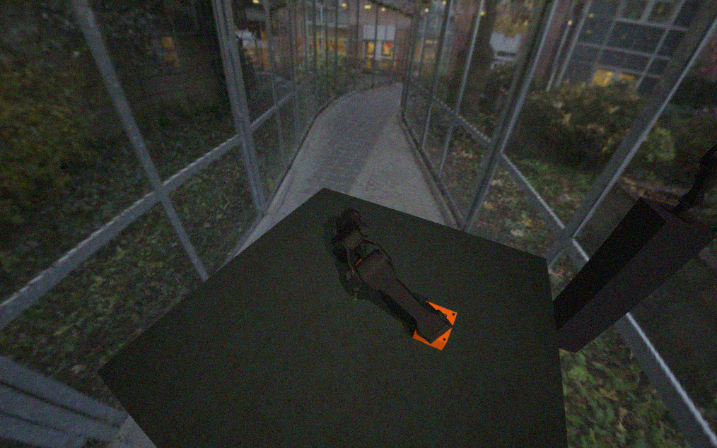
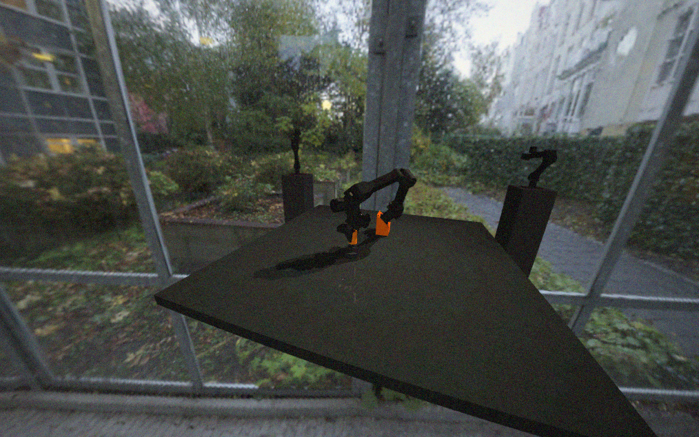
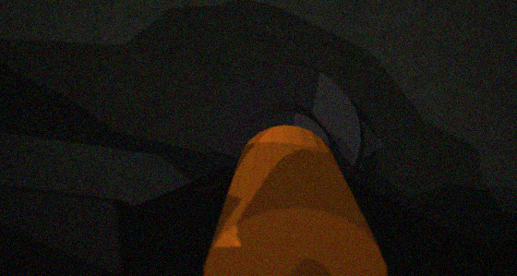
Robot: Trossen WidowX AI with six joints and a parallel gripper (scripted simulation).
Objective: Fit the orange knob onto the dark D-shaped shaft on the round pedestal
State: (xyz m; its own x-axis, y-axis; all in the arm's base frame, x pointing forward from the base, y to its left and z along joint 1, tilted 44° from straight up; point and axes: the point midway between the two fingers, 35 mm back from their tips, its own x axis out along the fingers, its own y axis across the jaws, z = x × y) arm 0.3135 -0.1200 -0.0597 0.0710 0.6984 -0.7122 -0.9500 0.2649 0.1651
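The orange knob lies 20 mm above my gripper tip. The rest, counted from my gripper tip: dark shaft: 40 mm below.
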